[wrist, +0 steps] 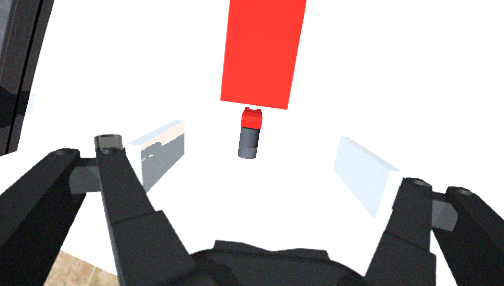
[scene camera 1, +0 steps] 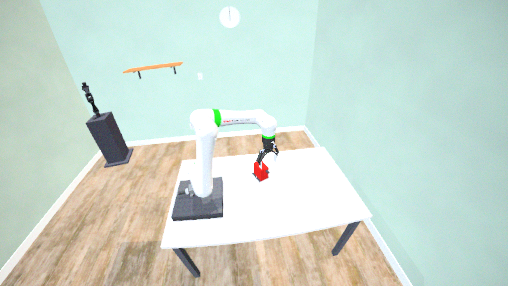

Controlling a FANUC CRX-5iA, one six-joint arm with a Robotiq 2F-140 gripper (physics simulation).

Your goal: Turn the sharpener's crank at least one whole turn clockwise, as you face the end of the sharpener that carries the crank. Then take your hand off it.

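Places are measured from the arm's base along level axes (x back, y right, z up), in metres.
Pixels of known places: gripper, fingertip midpoint: (wrist: 260,145) (scene camera 1: 267,164).
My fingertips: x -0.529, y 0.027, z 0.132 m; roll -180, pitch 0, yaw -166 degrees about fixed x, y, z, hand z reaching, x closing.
Ahead of a thing's pixels: the offset from my fingertips to its top centre. "pt": to the spot under its first point. Level surfaces: height alone.
The red sharpener @[pt dx +0.045, dy -0.018, dz -0.074 m] (scene camera 1: 261,171) (wrist: 261,55) stands on the white table @[dz -0.188 m] (scene camera 1: 305,200); in the wrist view its body runs out of the top edge. Its crank @[dx +0.012, dy -0.007, dz -0.046 m] (wrist: 251,120) shows in the wrist view below the near end of the body, with a short red part and a dark grey handle @[pt dx +0.007, dy +0.016, dz -0.047 m] (wrist: 248,143). My gripper (scene camera 1: 267,160) (wrist: 260,145) is open and empty, low over the crank end. In the wrist view the handle lies between the two widely spread finger pads, with a gap on both sides. The crank is hard to make out in the scene view.
The arm's dark base plate (scene camera 1: 197,207) is on the left part of the table, and a dark edge (wrist: 25,70) shows at the upper left of the wrist view. A dark pedestal (scene camera 1: 109,139) and an orange wall shelf (scene camera 1: 153,67) are away from the table.
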